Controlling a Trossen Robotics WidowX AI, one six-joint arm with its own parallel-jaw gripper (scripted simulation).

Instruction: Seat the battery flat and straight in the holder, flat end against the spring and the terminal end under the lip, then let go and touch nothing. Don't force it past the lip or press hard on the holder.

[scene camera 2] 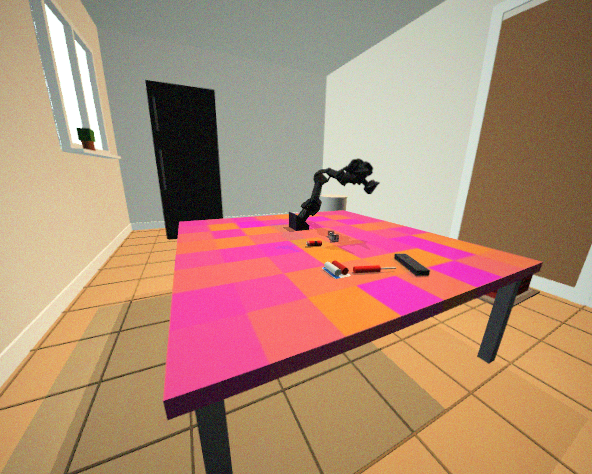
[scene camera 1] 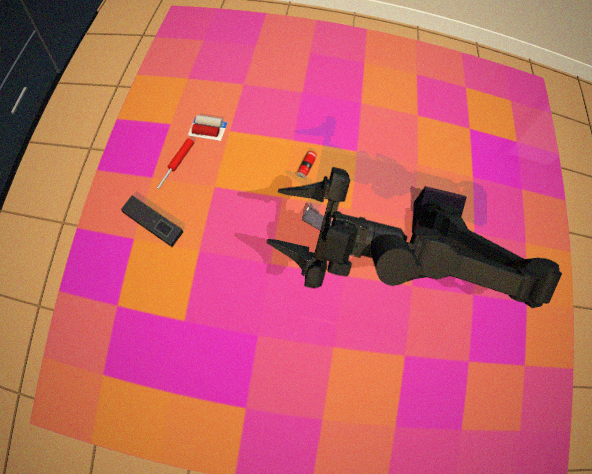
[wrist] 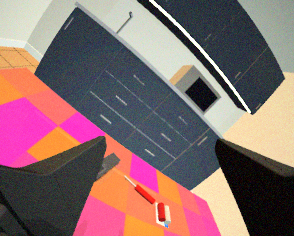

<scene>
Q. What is the gripper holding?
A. Nothing.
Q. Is the gripper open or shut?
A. Open.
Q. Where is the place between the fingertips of the gripper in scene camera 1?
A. At 272, 216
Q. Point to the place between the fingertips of the gripper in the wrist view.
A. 161, 143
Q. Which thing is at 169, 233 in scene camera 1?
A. A black remote.
</scene>
